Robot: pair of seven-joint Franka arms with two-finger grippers.
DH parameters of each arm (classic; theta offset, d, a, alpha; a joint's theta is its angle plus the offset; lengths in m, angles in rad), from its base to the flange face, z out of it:
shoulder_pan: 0 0.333 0 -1.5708
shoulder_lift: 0 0 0 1.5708
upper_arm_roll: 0 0.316 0.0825 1.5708
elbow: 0 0 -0.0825 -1.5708
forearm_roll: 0 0.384 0 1.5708
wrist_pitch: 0 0 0.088 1.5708
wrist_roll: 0 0.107 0 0
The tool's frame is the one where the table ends.
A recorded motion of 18 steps. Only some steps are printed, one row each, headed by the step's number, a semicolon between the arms.
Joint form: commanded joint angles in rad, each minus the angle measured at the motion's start. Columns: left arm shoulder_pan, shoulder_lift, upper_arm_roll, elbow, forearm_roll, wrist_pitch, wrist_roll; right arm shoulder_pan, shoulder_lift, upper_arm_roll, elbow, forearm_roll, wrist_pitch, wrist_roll.
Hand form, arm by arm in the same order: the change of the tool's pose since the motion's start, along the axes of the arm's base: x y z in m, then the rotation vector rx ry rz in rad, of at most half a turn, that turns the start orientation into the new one. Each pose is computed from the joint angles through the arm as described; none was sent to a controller.
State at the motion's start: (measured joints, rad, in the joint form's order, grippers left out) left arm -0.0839 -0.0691 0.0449 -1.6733 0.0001 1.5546 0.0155; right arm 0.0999 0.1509 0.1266 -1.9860 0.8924 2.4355 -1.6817
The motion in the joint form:
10: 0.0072 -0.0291 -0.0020 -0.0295 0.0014 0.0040 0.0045; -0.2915 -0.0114 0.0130 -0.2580 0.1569 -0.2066 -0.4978
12: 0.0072 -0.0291 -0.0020 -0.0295 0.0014 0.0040 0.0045; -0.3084 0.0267 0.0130 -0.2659 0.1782 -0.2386 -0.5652
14: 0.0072 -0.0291 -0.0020 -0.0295 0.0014 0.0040 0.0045; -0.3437 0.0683 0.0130 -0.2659 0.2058 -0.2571 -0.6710
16: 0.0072 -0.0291 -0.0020 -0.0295 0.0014 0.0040 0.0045; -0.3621 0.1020 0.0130 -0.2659 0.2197 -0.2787 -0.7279
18: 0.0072 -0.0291 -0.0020 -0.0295 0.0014 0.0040 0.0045; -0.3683 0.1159 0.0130 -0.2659 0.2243 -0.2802 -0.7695
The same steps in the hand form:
10: -0.0088 0.0035 0.0018 -0.0001 -0.0036 0.0006; -0.0659 -0.1382 -0.1169 0.0833 0.0591 0.1281
12: -0.0088 0.0035 0.0018 -0.0001 -0.0036 0.0006; -0.0716 -0.1424 -0.1399 0.1164 0.0694 0.1618
14: -0.0088 0.0035 0.0018 -0.0001 -0.0036 0.0006; -0.0750 -0.1577 -0.1609 0.1382 0.0384 0.1893
16: -0.0088 0.0035 0.0018 -0.0001 -0.0036 0.0006; -0.0788 -0.1636 -0.1778 0.1628 0.0342 0.2095
18: -0.0088 0.0035 0.0018 -0.0001 -0.0036 0.0006; -0.0802 -0.1663 -0.1848 0.1628 0.0175 0.2283

